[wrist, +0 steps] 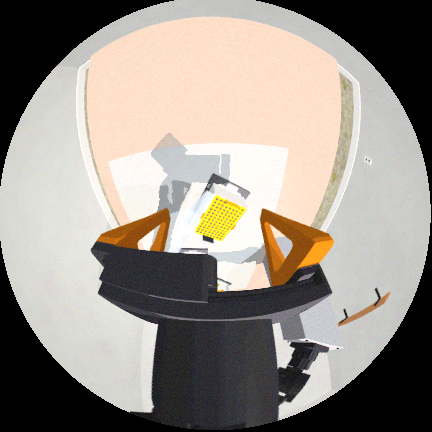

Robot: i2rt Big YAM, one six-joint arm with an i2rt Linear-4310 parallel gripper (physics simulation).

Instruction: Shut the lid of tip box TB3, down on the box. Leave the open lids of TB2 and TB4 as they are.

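Places are measured from the arm's base along level axes (x ahead, y left, z up), in metres.
Pixels of known places: gripper, fingertip midpoint: (214, 213); arm's base, link origin: (309, 345).
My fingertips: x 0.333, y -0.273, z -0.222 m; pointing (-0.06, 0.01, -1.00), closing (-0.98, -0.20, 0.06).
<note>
Ahead of a thing's pixels: the offset from my fingertips to its top centre. "spot": to the spot under its first point. Level surfaces: height alone.
A tip box with a yellow tip rack @(dx -0.039, dy +0.110, dz -0.107 m) (220, 217) stands tilted in the picture near the centre of the wrist view. Its open lid @(spot: dx -0.083, dy +0.044, dz -0.174 m) (240, 188), with a dark edge, is at its far end. A second box @(dx -0.017, dy +0.363, dz -0.115 m) (194, 250) shows as a dark-and-white strip above the gripper body, and a small part of a third box @(dx -0.139, dy +0.562, dz -0.115 m) (223, 285) shows lower down. Both are mostly hidden by the gripper. No labels are readable, so I cannot tell which is TB3. My gripper (214, 213) is wide open and empty, above the boxes, with the first box between its orange fingers in the picture.
The boxes stand on a white mat @(dz -0.181 m) (262, 172) on a peach table top @(dz -0.184 m) (215, 90). Shadows of the arm fall across the mat. At the lower right are a black jointed device (299, 357), a grey panel (320, 325) and a brown bar (365, 310) with black pegs.
</note>
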